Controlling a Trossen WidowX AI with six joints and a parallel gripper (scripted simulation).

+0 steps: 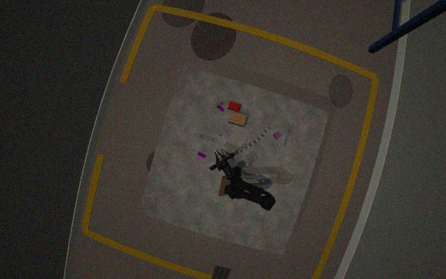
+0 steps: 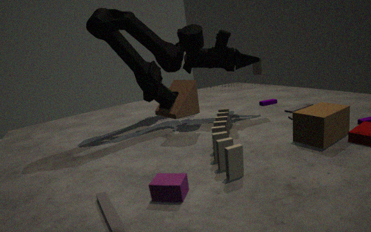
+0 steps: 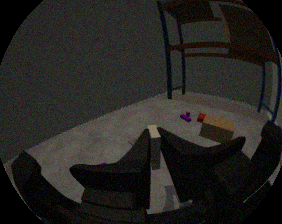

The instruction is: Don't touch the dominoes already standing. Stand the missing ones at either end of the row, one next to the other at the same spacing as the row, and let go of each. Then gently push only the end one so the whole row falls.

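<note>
Now: the small purple bar 150 mm below my gripper tip, 110 mm to the left of it and 70 mm behind it. Round my gripper tip: red block (360 mm ahead, 150 mm below, 70 mm to the right); then magenta cube (450 mm to the right, 200 mm ahead, 140 mm below); then tan box (260 mm ahead, 130 mm below, 110 mm to the right).
</note>
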